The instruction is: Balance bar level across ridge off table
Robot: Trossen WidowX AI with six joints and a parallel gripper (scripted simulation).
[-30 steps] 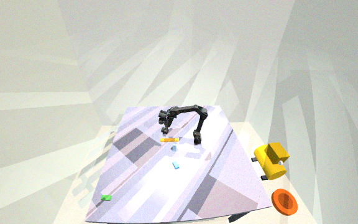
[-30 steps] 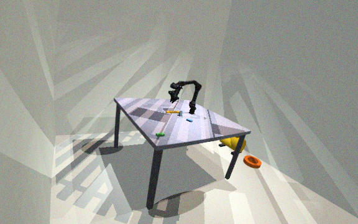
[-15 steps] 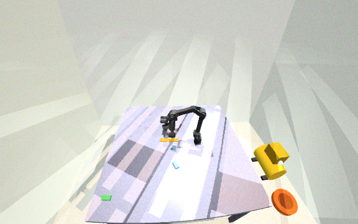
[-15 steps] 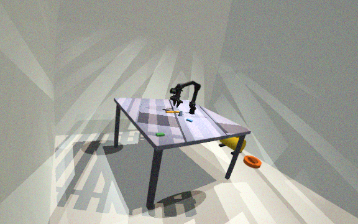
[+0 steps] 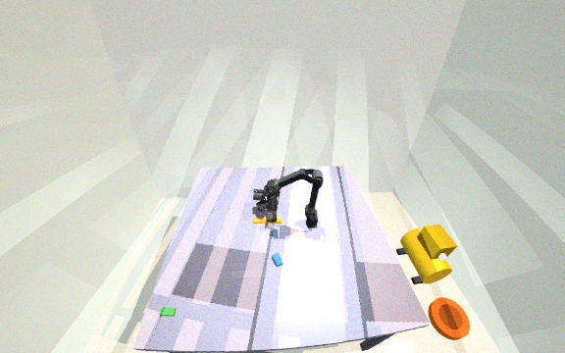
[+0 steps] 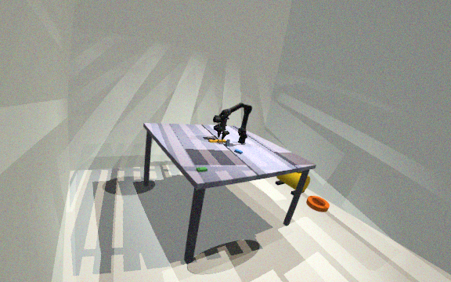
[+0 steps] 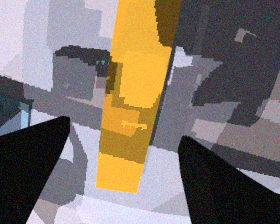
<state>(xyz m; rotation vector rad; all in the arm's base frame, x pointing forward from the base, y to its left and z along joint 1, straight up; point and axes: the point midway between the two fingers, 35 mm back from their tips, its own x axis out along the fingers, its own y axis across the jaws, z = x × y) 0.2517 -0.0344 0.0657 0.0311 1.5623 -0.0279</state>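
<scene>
Right now the yellow bar is 30 mm ahead of my gripper tip and 20 mm below it. Round my gripper tip: green block (530 mm to the left, 490 mm ahead, 20 mm below); blue block (280 mm to the left, 20 mm below, 20 mm behind).
</scene>
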